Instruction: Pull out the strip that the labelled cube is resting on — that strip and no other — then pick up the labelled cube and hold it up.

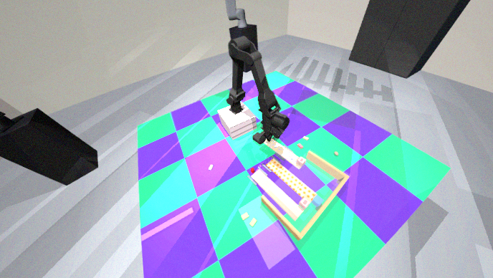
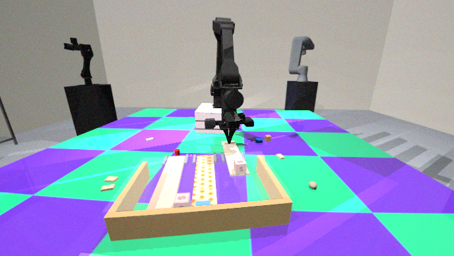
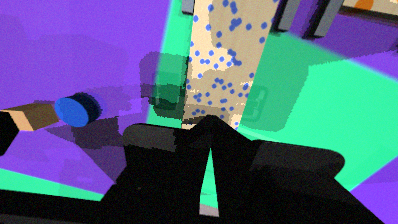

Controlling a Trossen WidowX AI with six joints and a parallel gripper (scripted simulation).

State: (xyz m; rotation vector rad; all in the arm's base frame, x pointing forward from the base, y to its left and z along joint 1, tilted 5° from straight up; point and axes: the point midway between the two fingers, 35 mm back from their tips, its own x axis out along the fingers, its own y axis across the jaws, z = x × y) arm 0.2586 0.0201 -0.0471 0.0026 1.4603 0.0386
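The blue cylinder lies 10 mm behind my gripper tip and 130 mm to the left of it.
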